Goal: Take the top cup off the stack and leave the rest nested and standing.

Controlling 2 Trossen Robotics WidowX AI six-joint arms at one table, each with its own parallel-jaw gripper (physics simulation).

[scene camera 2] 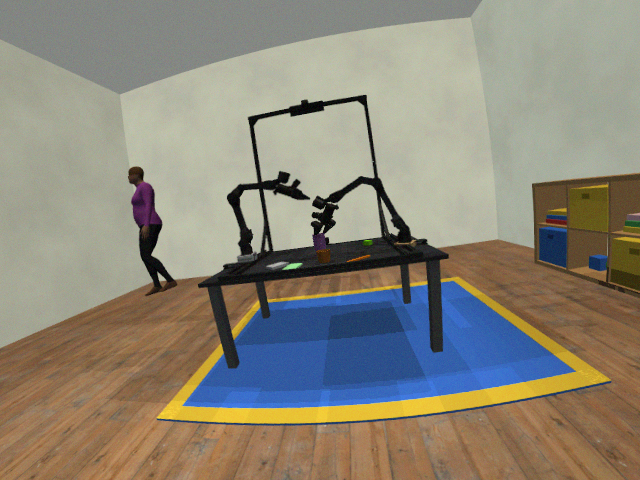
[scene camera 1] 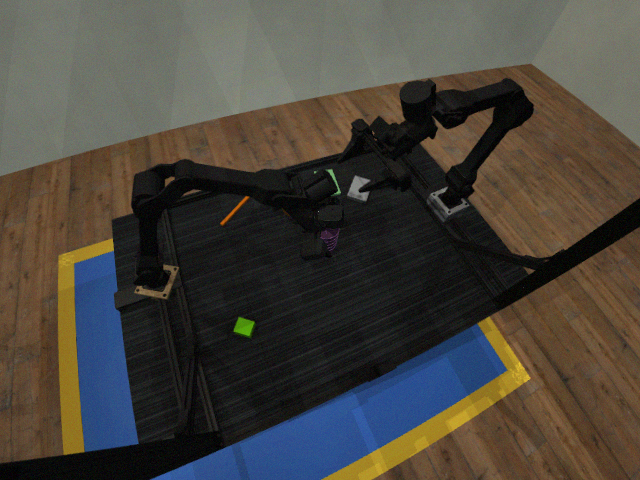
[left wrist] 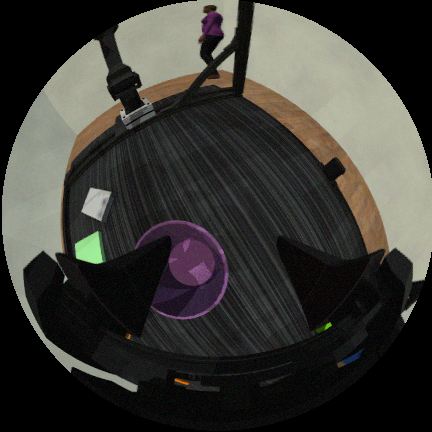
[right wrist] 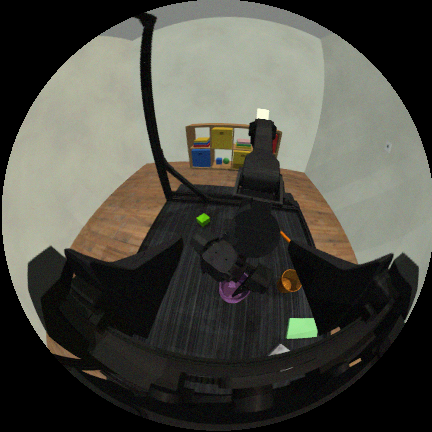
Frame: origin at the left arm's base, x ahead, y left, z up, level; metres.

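Where they show: left gripper, between the fingertips: (scene camera 1: 332,242) (left wrist: 224,241) (right wrist: 216,283); right gripper, between the fingertips: (scene camera 2: 309,198) (scene camera 1: 347,176) (right wrist: 237,244); left arm's base, origin of its link: (scene camera 2: 405,241) (scene camera 1: 156,279); right arm's base, origin of its link: (scene camera 2: 246,254) (scene camera 1: 450,199) (left wrist: 133,106).
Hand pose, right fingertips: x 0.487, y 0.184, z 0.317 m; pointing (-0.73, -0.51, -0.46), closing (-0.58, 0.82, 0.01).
Each offset is from my right fingertips to the top centre of the thing.
A stack of nested purple cups @[dx -0.033, dy +0.004, dz -0.216 m] (scene camera 1: 330,239) (scene camera 2: 319,241) (left wrist: 192,262) (right wrist: 233,295) stands upright on the table, partly hidden by the left gripper in scene camera 1 and the right wrist view. My left gripper (scene camera 2: 321,237) (left wrist: 224,241) is open and empty, low over the stack. In the left wrist view one finger overlaps the left part of the top cup's rim, and the other finger is apart from it at the right. My right gripper (scene camera 1: 351,174) is open and empty, raised above the table away from the stack.
An orange cup @[dx -0.160, dy +0.147, dz -0.285 m] (scene camera 2: 323,256) (right wrist: 291,281) stands near the stack. A light green pad @[dx -0.050, dy +0.287, dz -0.336 m] (scene camera 2: 292,266) (left wrist: 90,248) (right wrist: 302,328) and a grey-white block @[dx +0.071, dy +0.277, dz -0.331 m] (scene camera 1: 358,189) (left wrist: 96,204) lie close together. An orange stick @[dx -0.340, dy +0.110, dz -0.336 m] (scene camera 1: 235,210) (scene camera 2: 358,258) and a bright green block @[dx -0.207, dy -0.271, dz -0.318 m] (scene camera 1: 244,327) (right wrist: 203,219) lie farther off.
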